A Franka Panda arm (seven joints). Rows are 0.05 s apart.
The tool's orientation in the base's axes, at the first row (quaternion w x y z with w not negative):
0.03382 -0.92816 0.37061 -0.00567
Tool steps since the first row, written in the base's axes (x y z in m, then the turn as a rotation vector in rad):
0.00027 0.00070 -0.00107 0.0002 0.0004 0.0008
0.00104 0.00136 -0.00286 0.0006 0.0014 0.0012
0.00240 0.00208 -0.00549 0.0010 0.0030 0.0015
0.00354 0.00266 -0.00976 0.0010 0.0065 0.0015
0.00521 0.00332 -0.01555 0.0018 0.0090 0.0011
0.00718 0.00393 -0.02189 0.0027 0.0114 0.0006
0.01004 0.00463 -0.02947 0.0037 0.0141 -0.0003
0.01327 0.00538 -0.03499 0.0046 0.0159 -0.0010
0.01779 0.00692 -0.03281 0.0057 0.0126 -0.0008
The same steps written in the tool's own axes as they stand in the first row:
-0.00027 -0.00062 0.00112 -0.0001 -0.0005 -0.0008
-0.00014 -0.00151 0.00297 -0.0005 -0.0015 -0.0011
0.00039 -0.00279 0.00568 -0.0014 -0.0030 -0.0013
0.00088 -0.00370 0.01002 -0.0038 -0.0055 -0.0011
0.00172 -0.00494 0.01589 -0.0049 -0.0078 -0.0005
0.00282 -0.00631 0.02232 -0.0059 -0.0101 0.0002
0.00452 -0.00828 0.03003 -0.0070 -0.0127 0.0013
0.00643 -0.01067 0.03570 -0.0076 -0.0146 0.0021
0.00862 -0.01504 0.03377 -0.0045 -0.0130 0.0017

